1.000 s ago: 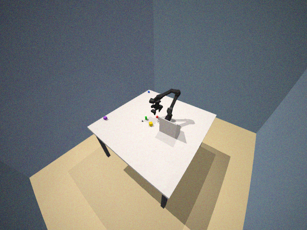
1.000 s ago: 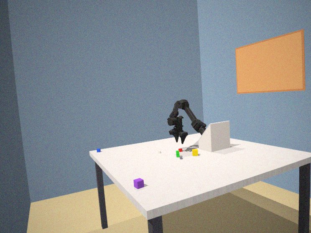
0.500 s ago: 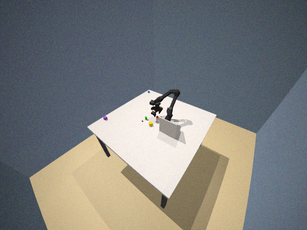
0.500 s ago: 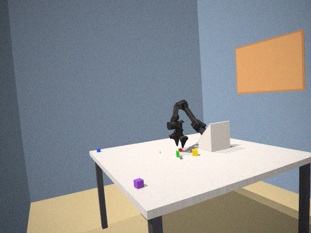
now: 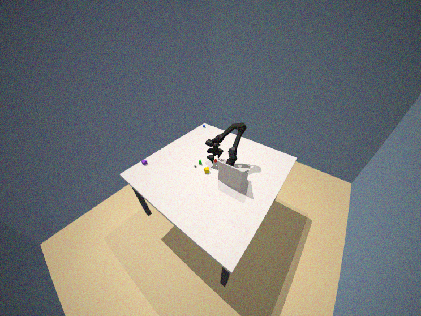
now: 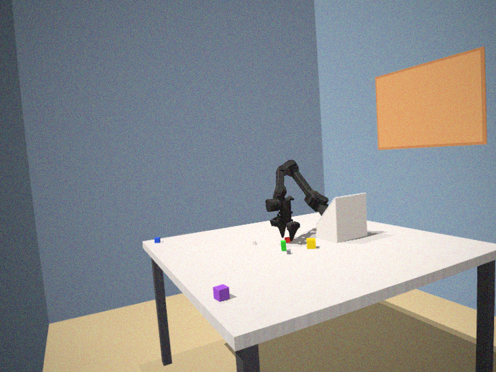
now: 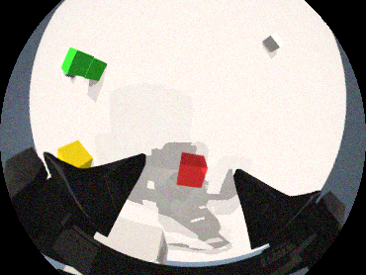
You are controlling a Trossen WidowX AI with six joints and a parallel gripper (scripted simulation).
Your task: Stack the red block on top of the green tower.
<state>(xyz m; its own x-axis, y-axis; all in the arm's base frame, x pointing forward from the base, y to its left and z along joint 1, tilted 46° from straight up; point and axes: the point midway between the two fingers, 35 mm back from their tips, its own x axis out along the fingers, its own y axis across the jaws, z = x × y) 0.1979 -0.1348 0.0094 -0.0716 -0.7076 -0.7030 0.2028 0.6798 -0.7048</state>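
Right now my gripper tip is 17 cm to the right of the grey piece and 13 cm short of it. Round my gripper tip: red block right at my gripper tip; purple cube 62 cm ahead, 40 cm to the left, 1 cm above; yellow cube 17 cm to the left, 1 cm above.
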